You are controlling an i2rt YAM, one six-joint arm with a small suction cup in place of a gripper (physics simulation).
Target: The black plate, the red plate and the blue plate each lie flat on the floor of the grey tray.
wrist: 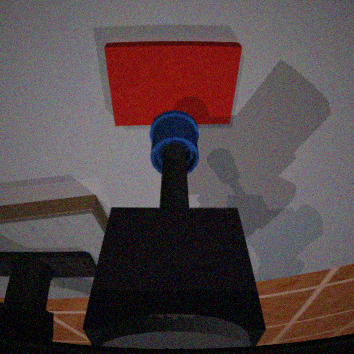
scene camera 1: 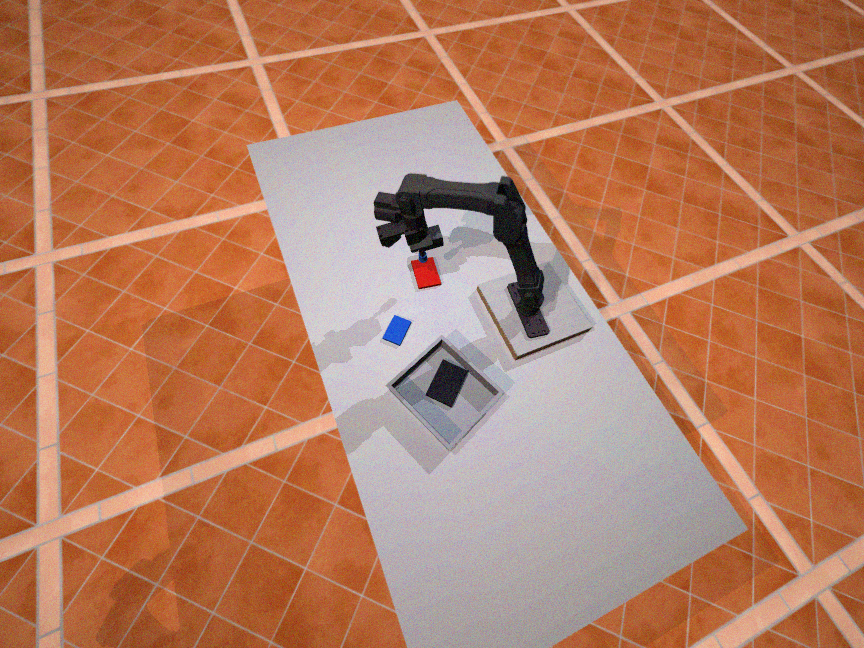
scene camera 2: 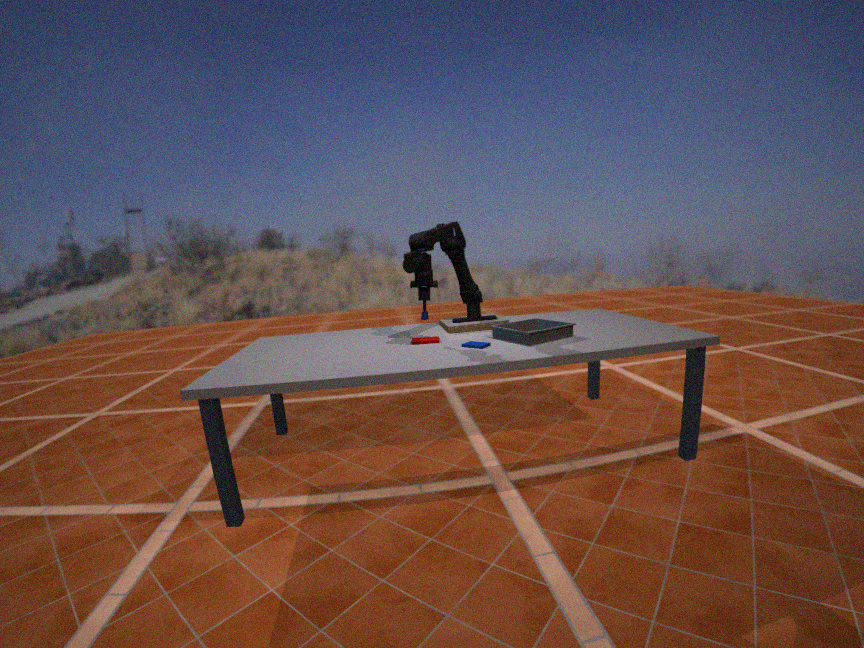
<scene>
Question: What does the red plate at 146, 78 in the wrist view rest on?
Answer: The table.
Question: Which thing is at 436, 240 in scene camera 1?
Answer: The suction cup.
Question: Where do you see the suction cup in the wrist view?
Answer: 173, 126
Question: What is the suction cup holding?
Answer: Nothing.
</scene>
